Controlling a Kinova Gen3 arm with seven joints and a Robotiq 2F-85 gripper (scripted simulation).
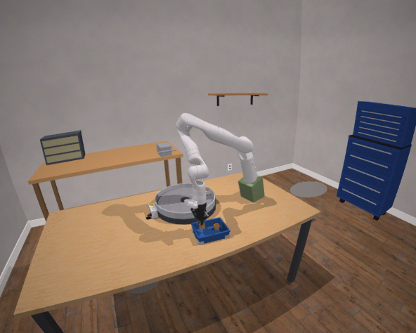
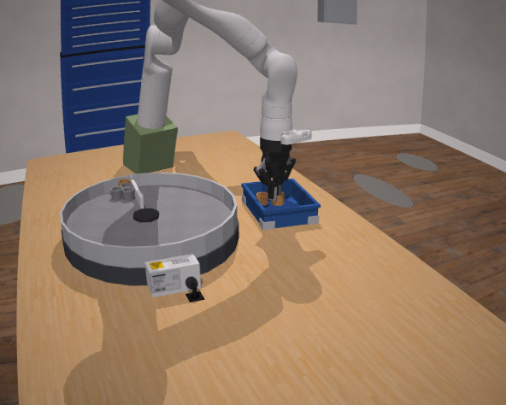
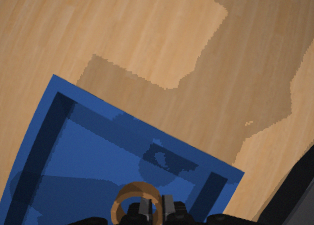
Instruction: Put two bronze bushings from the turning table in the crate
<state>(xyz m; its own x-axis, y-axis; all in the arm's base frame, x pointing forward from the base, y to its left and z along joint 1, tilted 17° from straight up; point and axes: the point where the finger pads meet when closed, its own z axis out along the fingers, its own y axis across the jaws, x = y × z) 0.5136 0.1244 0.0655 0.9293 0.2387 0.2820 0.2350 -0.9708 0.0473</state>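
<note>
Now: the blue crate 4 cm behind my hand, 4 cm to the left of it and 5 cm below it. From my hand the other things lie so: grey turning table: 7 cm behind, 31 cm to the right, 2 cm below.
</note>
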